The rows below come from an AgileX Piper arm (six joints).
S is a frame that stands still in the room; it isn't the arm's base.
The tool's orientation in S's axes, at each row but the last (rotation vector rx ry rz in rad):
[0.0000 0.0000 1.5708]
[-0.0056 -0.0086 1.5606]
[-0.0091 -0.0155 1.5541]
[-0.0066 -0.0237 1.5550]
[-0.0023 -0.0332 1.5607]
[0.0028 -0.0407 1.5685]
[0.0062 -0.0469 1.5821]
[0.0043 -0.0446 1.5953]
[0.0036 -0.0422 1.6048]
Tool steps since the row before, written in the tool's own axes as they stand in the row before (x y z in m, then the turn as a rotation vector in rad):
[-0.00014 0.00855 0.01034 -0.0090 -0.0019 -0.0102]
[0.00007 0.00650 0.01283 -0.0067 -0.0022 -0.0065]
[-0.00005 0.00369 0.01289 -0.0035 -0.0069 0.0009]
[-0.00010 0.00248 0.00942 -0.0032 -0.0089 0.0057]
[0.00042 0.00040 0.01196 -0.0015 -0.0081 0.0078]
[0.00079 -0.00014 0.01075 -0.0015 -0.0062 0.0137]
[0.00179 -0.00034 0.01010 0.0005 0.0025 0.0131]
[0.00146 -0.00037 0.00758 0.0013 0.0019 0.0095]
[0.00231 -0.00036 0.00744 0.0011 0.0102 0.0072]
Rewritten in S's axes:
[-0.00855 -0.00014 0.01034 0.0019 -0.0090 -0.0102]
[-0.00661 0.00011 0.01277 0.0022 -0.0067 -0.0065]
[-0.00389 -0.00004 0.01283 0.0068 -0.0036 0.0010]
[-0.00266 -0.00016 0.00937 0.0087 -0.0034 0.0058]
[-0.00067 0.00019 0.01195 0.0079 -0.0017 0.0079]
[-0.00012 0.00049 0.01077 0.0059 -0.0019 0.0138]
[0.00006 0.00145 0.01016 -0.0028 0.0000 0.0130]
[0.00014 0.00123 0.00763 -0.0022 0.0010 0.0095]
[0.00010 0.00210 0.00751 -0.0104 0.0005 0.0070]

